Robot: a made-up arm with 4 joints.
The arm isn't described. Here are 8 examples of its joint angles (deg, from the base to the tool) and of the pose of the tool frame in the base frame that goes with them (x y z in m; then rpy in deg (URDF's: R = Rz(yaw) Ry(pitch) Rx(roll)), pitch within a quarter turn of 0, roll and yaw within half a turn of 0).
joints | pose
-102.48 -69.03 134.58 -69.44 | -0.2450 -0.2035 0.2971 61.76 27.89 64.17
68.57 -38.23 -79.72 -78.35 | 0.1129 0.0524 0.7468 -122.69 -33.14 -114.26
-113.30 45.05 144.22 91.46 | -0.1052 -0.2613 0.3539 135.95 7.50 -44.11
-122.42 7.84 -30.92 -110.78 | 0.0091 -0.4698 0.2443 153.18 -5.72 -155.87
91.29 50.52 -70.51 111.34 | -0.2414 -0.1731 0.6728 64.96 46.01 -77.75
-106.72 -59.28 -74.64 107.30 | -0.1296 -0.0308 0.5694 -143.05 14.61 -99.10
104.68 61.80 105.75 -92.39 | -0.2659 -0.5591 0.5912 79.55 -73.71 -112.36
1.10 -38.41 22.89 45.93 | -0.0492 0.0600 0.4770 21.10 -69.71 83.08
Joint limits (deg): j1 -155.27..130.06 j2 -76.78..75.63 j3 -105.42..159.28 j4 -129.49..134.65
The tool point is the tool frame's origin. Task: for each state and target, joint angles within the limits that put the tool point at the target. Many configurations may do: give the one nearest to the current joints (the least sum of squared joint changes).
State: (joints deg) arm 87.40 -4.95 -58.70 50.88
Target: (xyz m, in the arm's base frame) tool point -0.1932 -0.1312 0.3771
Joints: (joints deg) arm 118.96 -61.04 -39.79 98.22
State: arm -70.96 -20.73 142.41 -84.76
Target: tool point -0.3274 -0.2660 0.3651
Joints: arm -69.60 -46.70 136.07 -61.22
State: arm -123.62 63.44 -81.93 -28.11
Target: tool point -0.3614 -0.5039 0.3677
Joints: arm -117.73 73.05 -96.88 -21.15
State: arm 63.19 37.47 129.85 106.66
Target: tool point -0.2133 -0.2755 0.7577
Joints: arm 42.75 75.63 102.38 134.29
